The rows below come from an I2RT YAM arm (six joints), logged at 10 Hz.
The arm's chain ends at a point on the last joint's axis. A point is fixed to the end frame.
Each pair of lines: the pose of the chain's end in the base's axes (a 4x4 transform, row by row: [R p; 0 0 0 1], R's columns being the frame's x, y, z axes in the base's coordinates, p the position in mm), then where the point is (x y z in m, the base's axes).
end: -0.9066 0.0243 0.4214 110.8; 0.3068 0.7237 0.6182 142.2; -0.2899 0.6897 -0.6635 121.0; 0 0 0 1
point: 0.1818 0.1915 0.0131
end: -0.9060 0.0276 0.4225 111.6; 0.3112 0.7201 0.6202 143.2; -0.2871 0.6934 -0.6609 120.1; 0 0 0 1
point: 0.1827 0.1928 0.0124
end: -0.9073 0.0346 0.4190 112.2; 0.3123 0.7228 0.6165 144.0; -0.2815 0.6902 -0.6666 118.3; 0 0 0 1
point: 0.1826 0.1930 0.0098
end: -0.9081 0.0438 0.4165 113.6; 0.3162 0.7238 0.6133 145.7; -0.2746 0.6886 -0.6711 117.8; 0 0 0 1
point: 0.1833 0.1942 0.0087
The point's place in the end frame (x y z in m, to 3 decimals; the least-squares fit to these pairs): -0.018 -0.037 0.132
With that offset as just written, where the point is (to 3 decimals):
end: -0.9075 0.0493 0.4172 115.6; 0.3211 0.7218 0.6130 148.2; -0.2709 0.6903 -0.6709 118.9; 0 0 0 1
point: 0.185 0.197 0.010
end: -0.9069 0.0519 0.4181 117.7; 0.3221 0.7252 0.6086 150.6; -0.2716 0.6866 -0.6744 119.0; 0 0 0 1
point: 0.187 0.198 0.009
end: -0.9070 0.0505 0.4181 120.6; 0.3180 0.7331 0.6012 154.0; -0.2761 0.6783 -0.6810 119.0; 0 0 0 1
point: 0.190 0.201 0.009
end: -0.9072 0.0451 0.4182 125.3; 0.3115 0.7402 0.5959 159.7; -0.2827 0.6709 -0.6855 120.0; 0 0 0 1
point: 0.195 0.205 0.010
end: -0.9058 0.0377 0.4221 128.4; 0.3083 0.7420 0.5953 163.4; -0.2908 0.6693 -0.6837 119.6; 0 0 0 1
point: 0.199 0.209 0.010
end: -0.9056 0.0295 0.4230 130.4; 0.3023 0.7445 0.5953 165.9; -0.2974 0.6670 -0.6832 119.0; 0 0 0 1
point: 0.201 0.211 0.009
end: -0.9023 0.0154 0.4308 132.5; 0.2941 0.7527 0.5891 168.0; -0.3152 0.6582 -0.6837 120.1; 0 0 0 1
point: 0.205 0.213 0.011
